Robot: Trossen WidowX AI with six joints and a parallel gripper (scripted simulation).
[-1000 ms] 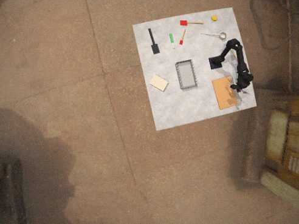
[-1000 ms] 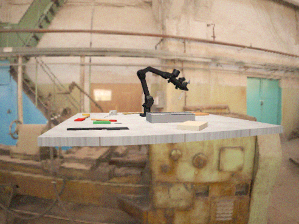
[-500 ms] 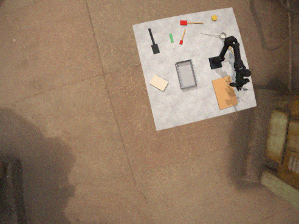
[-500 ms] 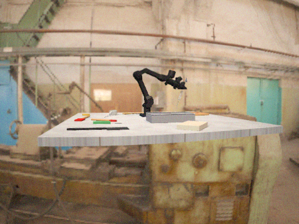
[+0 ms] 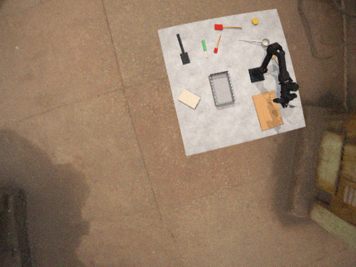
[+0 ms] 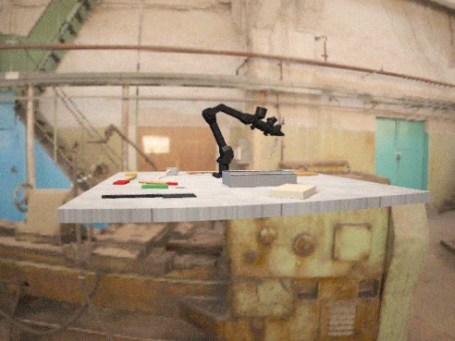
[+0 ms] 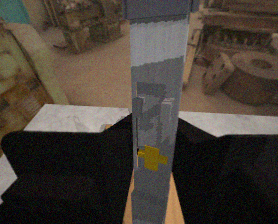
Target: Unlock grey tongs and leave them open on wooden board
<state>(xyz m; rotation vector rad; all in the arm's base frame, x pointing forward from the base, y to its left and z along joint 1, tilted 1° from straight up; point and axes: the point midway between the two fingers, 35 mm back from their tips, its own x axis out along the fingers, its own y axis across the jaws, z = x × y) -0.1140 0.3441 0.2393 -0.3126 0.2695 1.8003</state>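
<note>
My gripper tip is now 24 cm above the wooden board. Also, from my gripper tip: yellow mark (1 cm ahead, 4 cm to the right, 1 cm above); grey roasting tin (48 cm ahead, 23 cm to the right, 22 cm below); cream block (79 cm ahead, 14 cm to the right, 23 cm below).
</note>
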